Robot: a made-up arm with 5 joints.
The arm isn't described. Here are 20 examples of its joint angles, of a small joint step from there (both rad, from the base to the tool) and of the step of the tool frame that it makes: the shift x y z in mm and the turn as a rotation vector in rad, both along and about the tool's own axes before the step.
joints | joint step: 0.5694 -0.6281 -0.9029 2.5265 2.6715 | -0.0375 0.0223 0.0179 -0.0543 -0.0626
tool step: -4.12 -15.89 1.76 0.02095 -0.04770 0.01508
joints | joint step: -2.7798 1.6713 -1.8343 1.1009 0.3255 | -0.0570 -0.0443 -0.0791 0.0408 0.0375
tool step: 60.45 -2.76 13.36 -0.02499 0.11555 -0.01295
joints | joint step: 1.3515 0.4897 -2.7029 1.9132 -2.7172 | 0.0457 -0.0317 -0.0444 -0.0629 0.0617
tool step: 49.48 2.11 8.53 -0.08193 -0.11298 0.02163
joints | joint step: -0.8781 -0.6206 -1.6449 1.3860 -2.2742 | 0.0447 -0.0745 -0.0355 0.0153 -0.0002
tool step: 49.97 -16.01 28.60 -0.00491 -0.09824 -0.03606
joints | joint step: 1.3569 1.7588 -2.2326 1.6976 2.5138 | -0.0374 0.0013 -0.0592 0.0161 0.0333
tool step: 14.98 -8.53 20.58 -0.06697 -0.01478 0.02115
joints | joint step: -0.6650 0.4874 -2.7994 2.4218 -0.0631 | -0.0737 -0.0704 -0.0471 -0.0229 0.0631
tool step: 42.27 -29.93 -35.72 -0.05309 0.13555 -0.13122
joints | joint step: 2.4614 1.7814 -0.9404 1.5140 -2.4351 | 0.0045 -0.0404 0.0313 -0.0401 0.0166
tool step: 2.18 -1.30 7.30 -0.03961 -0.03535 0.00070
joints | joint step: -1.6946 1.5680 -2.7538 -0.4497 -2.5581 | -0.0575 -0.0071 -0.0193 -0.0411 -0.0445
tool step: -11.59 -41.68 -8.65 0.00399 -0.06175 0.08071
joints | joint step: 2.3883 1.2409 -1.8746 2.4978 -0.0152 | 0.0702 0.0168 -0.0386 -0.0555 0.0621
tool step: -4.68 -15.78 27.22 -0.04125 0.03029 -0.11972
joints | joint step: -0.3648 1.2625 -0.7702 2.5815 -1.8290 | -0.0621 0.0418 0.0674 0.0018 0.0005
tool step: -2.32 8.44 -22.04 0.08143 0.06702 0.07064
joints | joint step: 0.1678 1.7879 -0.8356 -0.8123 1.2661 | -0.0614 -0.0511 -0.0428 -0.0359 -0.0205
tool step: -8.93 -12.06 46.44 -0.00237 0.12590 0.05162
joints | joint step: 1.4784 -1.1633 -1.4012 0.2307 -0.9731 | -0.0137 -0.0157 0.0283 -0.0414 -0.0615
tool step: 4.54 -1.80 3.23 0.06155 -0.04634 -0.00677
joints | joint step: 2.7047 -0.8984 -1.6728 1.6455 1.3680 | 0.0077 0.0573 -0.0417 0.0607 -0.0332
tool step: -17.25 2.96 2.48 0.01302 -0.08050 -0.02562
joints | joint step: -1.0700 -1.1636 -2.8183 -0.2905 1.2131 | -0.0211 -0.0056 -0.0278 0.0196 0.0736
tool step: -9.59 -17.78 6.48 -0.06047 0.03256 0.00567
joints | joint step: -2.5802 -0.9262 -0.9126 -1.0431 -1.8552 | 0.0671 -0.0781 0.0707 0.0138 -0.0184
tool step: 21.12 -1.08 -8.03 -0.03156 0.03055 -0.02383
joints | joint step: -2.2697 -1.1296 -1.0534 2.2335 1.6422 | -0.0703 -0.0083 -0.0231 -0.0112 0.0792
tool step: 8.08 -0.36 2.41 -0.12800 0.08802 -0.00527
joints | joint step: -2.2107 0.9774 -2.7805 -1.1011 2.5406 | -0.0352 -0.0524 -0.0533 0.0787 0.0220
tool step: -50.20 -18.28 -0.10 0.00502 -0.00013 0.03027
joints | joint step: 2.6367 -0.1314 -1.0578 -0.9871 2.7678 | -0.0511 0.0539 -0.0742 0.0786 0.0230
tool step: -23.77 15.01 18.93 0.03967 0.05144 -0.03221
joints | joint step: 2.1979 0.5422 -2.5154 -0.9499 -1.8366 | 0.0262 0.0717 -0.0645 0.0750 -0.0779
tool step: -3.19 -2.72 31.21 0.07044 0.05016 0.04564
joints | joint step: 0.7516 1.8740 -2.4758 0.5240 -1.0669 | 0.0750 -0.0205 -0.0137 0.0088 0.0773
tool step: 14.05 19.20 42.15 0.00428 -0.00110 -0.02603
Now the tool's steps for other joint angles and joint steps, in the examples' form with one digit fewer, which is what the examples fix.
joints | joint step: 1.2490 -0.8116 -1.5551 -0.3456 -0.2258 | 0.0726 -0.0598 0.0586 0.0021 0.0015
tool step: 16.4 3.0 7.0 -0.0522 0.0524 -0.0010
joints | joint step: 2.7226 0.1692 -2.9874 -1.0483 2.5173 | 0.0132 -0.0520 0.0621 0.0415 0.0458
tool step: -14.1 7.7 -3.9 -0.0293 0.0344 -0.0618
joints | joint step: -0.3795 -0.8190 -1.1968 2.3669 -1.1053 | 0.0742 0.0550 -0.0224 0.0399 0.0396
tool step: 4.4 12.3 6.8 0.0044 -0.0092 0.0823
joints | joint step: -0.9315 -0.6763 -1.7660 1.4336 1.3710 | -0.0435 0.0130 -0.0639 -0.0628 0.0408
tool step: 14.7 -11.0 20.8 -0.0129 0.1331 0.0177
